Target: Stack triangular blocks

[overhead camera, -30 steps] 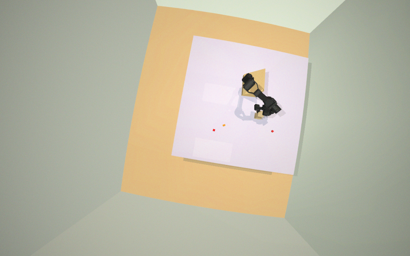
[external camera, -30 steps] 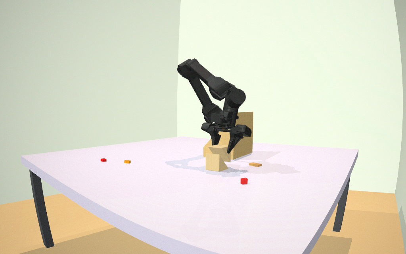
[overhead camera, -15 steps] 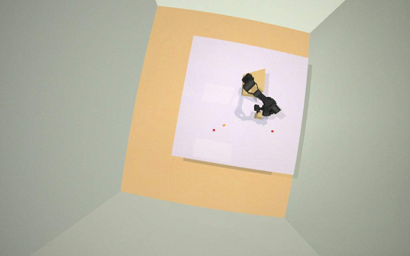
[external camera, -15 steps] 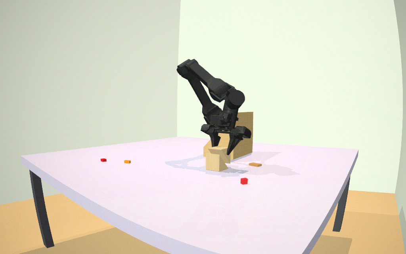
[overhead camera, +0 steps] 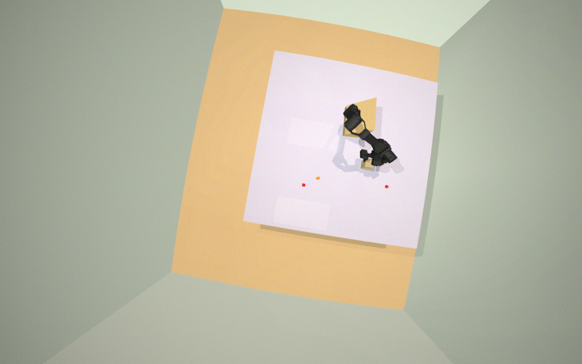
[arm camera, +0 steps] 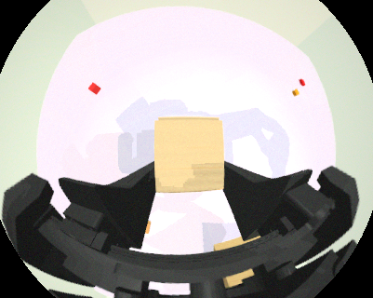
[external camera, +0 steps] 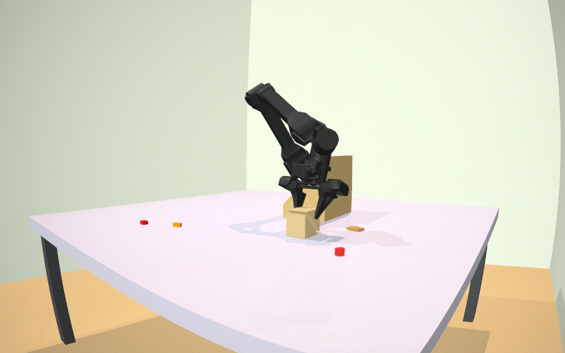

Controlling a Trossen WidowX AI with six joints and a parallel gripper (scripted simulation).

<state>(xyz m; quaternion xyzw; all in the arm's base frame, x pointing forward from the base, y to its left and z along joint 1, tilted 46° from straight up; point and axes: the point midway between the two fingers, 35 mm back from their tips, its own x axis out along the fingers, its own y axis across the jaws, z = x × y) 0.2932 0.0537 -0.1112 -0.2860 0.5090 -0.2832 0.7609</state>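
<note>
The flat tan tile lies 100 mm behind my gripper tip, 100 mm to the left of it and 40 mm below it. From my gripper tip the other things lie so: orange block 120 mm ahead, 340 mm to the right, 40 mm below; then red cube 160 mm ahead, 160 mm to the left, 40 mm below.
</note>
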